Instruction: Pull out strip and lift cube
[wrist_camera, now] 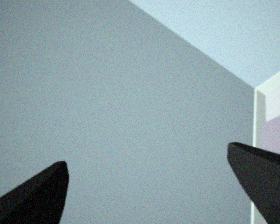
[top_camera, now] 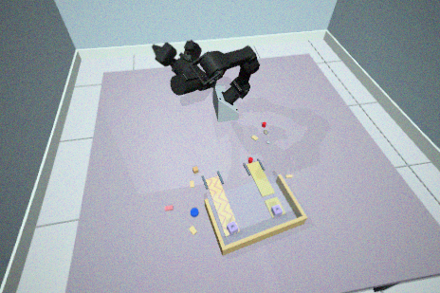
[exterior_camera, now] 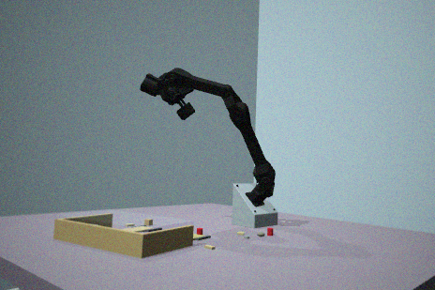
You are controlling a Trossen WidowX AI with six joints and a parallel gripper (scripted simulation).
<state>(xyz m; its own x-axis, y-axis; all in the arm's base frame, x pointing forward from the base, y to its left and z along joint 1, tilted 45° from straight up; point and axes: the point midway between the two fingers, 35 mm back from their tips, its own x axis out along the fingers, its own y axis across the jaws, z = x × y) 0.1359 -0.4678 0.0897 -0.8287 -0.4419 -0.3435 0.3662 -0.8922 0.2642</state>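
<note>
Right now my gripper tip is 35 cm short of the zigzag strip, 13 cm to the right of it and 48 cm above it. Round my gripper tip: pink block 32 cm ahead, 7 cm to the right, 48 cm below; blue disc 36 cm ahead, 2 cm to the left, 47 cm below.
</note>
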